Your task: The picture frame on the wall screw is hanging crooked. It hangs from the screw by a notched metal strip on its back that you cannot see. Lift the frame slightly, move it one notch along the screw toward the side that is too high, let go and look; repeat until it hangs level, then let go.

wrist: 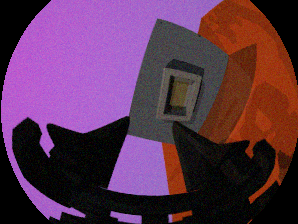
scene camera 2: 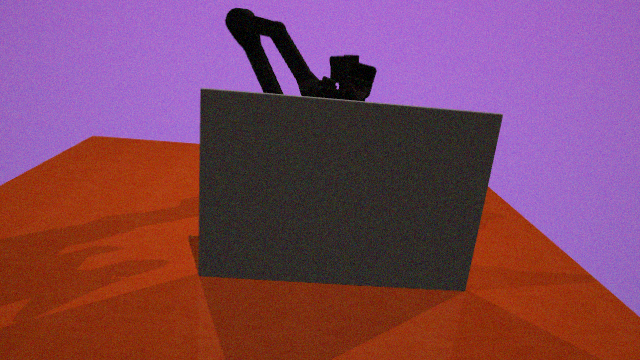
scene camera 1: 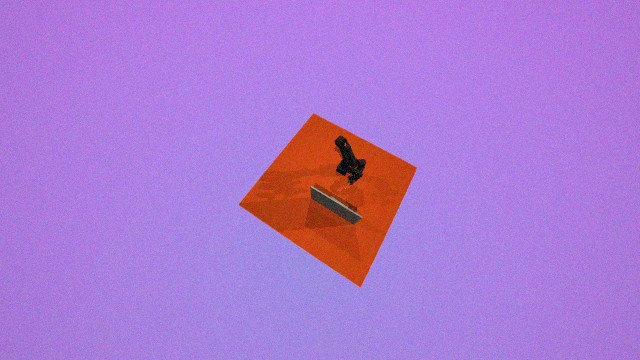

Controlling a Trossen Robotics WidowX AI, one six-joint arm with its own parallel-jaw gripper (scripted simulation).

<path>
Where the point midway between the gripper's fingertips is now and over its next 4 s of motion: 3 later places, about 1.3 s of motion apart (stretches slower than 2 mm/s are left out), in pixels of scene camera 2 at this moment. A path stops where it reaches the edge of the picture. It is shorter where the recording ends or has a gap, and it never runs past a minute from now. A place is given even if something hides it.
My gripper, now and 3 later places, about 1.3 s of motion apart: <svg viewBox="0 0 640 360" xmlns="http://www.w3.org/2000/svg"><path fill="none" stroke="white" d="M355 113L355 140L361 154L363 154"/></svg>
</path>
